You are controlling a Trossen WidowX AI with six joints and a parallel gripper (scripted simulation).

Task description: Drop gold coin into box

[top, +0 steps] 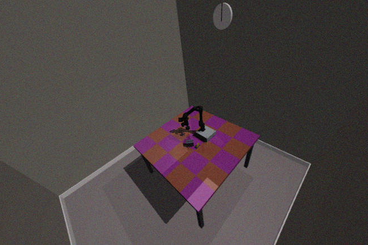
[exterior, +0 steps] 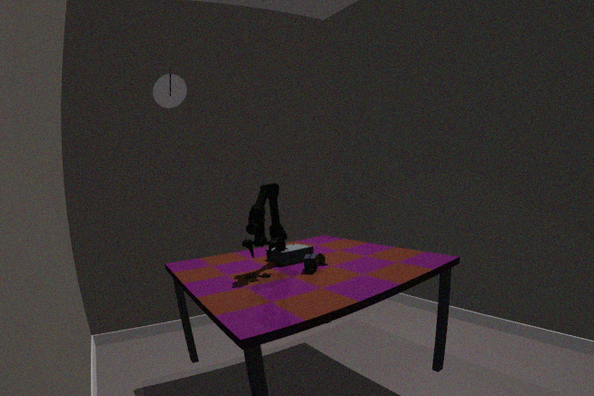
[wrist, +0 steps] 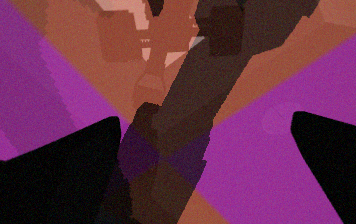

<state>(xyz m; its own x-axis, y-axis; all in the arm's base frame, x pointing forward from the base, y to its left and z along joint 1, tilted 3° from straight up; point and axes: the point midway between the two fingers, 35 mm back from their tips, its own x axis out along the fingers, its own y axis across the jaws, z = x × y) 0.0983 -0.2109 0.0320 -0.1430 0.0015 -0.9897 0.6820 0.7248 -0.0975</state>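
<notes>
Now: the gold coin 170 mm ahead of my gripper tip, 290 mm to the left of it and 40 mm below it.
</notes>
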